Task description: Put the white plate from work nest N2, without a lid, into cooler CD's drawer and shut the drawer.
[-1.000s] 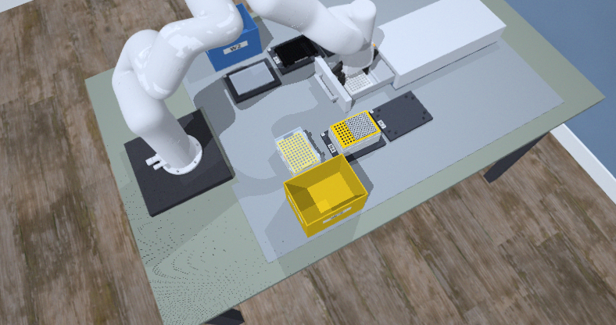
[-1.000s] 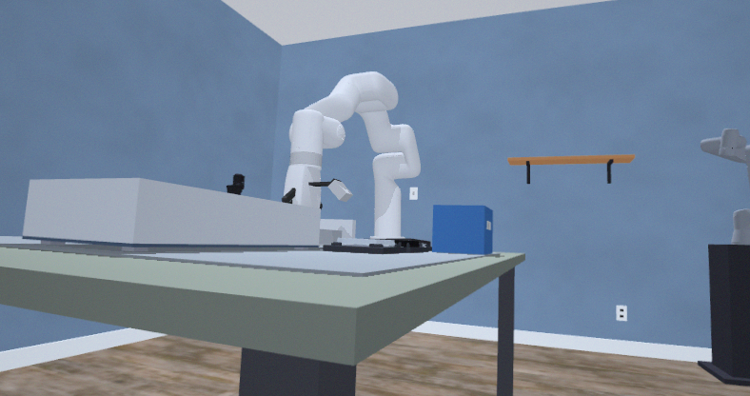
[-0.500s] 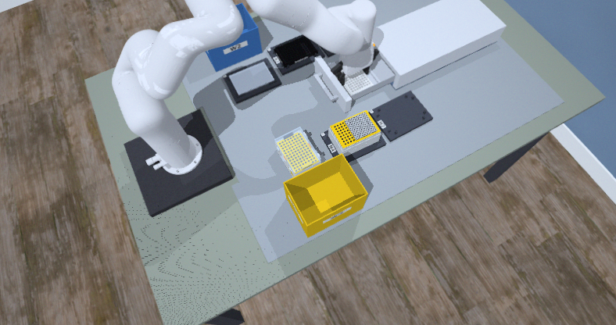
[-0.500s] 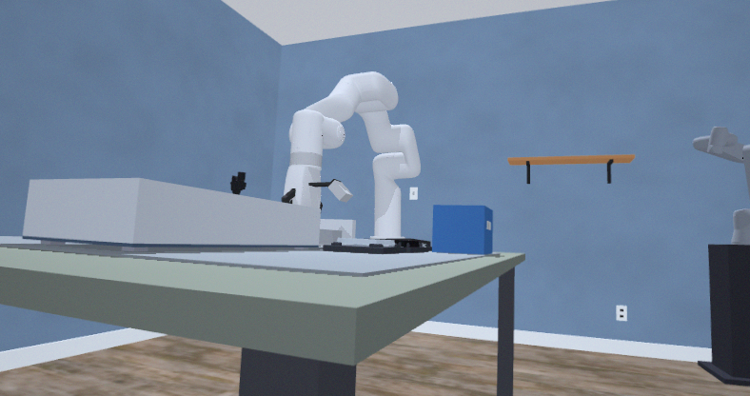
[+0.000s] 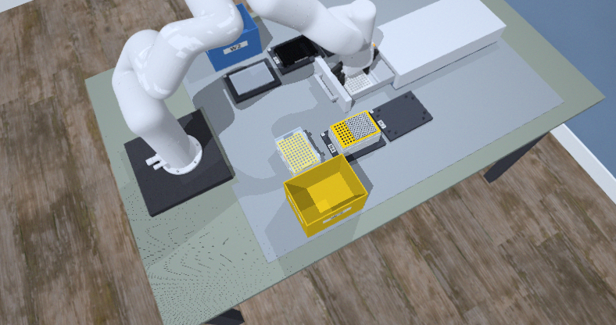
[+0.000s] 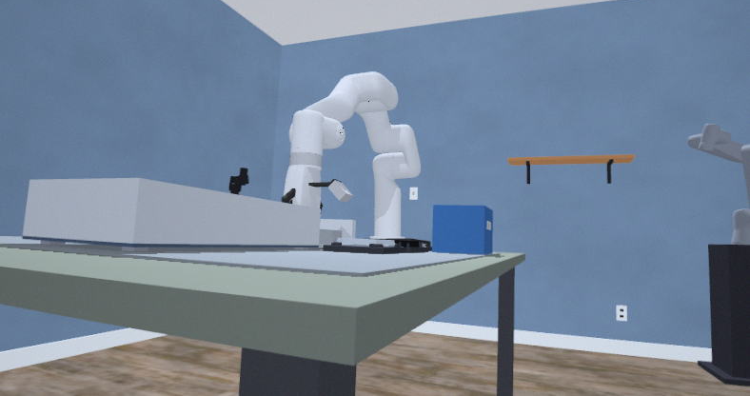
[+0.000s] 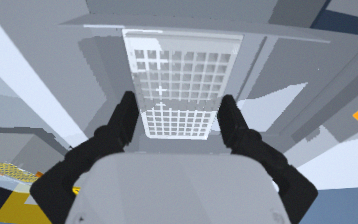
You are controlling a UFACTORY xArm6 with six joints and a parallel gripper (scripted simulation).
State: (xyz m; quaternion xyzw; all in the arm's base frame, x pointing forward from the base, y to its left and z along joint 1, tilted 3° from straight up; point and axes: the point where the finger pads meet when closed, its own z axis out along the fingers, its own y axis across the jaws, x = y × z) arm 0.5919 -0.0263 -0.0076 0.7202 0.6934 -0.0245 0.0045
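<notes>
Now: the white plate 10 mm below my hand. From my hand the other things lie so: black plate: 200 mm to the left, 100 mm behind, 10 mm below; drawer: 40 mm ahead, 10 mm below; cooler CD: 170 mm ahead, 10 mm to the right.
</notes>
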